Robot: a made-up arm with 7 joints. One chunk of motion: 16 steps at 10 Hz.
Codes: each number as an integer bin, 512 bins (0 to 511) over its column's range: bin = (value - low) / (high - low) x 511, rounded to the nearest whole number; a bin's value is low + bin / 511 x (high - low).
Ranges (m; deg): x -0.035..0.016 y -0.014..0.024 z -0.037..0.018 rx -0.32..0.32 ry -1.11..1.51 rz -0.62..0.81
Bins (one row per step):
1: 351 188 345 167 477 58
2: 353 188 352 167 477 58
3: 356 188 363 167 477 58
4: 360 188 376 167 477 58
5: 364 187 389 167 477 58
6: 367 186 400 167 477 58
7: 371 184 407 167 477 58
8: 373 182 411 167 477 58
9: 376 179 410 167 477 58
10: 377 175 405 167 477 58
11: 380 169 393 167 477 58
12: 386 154 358 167 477 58
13: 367 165 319 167 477 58
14: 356 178 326 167 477 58
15: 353 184 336 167 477 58
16: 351 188 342 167 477 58
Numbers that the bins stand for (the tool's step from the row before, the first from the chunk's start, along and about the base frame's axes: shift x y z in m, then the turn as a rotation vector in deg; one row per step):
1: 0.00003 -0.00002 0.00013 -0.111 1.336 -0.458
2: 0.00023 -0.00002 0.00089 -0.111 1.336 -0.458
3: 0.00053 -0.00002 0.00207 -0.111 1.336 -0.458
4: 0.00093 -0.00002 0.00347 -0.111 1.336 -0.458
5: 0.00133 -0.00009 0.00487 -0.111 1.336 -0.458
6: 0.00163 -0.00017 0.00605 -0.111 1.336 -0.458
7: 0.00203 -0.00032 0.00681 -0.111 1.336 -0.458
8: 0.00223 -0.00047 0.00724 -0.111 1.336 -0.458
9: 0.00253 -0.00069 0.00713 -0.111 1.336 -0.458
10: 0.00263 -0.00099 0.00659 -0.111 1.336 -0.458
11: 0.00293 -0.00143 0.00530 -0.111 1.336 -0.458
12: 0.00352 -0.00255 0.00153 -0.111 1.336 -0.458
13: 0.00163 -0.00173 -0.00267 -0.111 1.336 -0.458
14: 0.00053 -0.00076 -0.00191 -0.111 1.336 -0.458
15: 0.00023 -0.00032 -0.00084 -0.111 1.336 -0.458
16: 0.00003 -0.00002 -0.00019 -0.111 1.336 -0.458

